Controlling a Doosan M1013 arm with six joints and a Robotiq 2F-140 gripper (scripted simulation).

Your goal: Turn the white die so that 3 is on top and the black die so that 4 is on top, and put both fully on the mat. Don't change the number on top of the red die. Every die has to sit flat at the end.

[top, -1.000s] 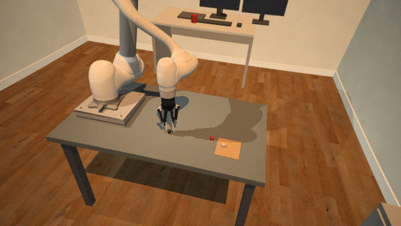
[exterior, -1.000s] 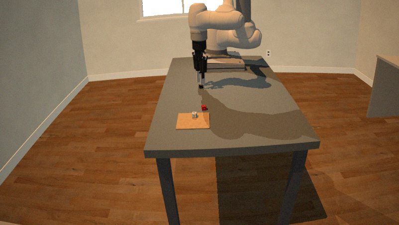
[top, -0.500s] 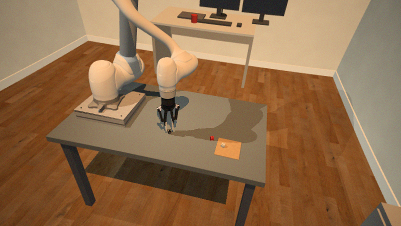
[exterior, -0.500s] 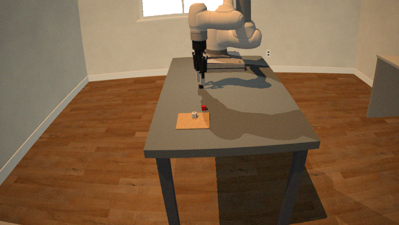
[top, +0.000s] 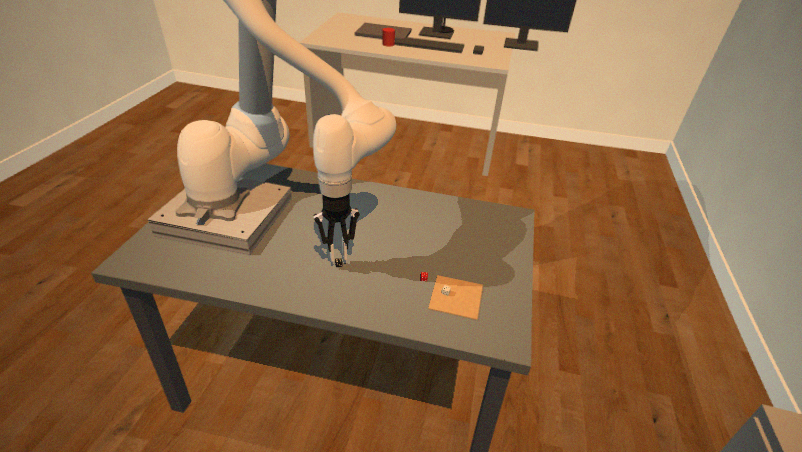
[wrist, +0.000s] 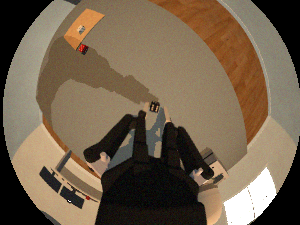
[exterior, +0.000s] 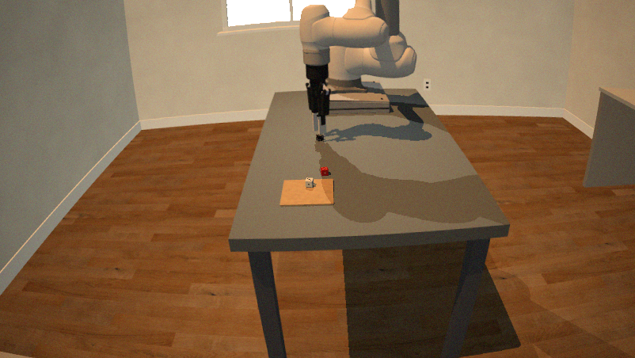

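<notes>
The black die is 50 mm below my hand. Also, from my hand: white die: 330 mm ahead, 90 mm to the right, 50 mm below; then orange mat: 360 mm ahead, 100 mm to the right, 60 mm below; then red die: 270 mm ahead, 50 mm below, 30 mm to the right.
</notes>
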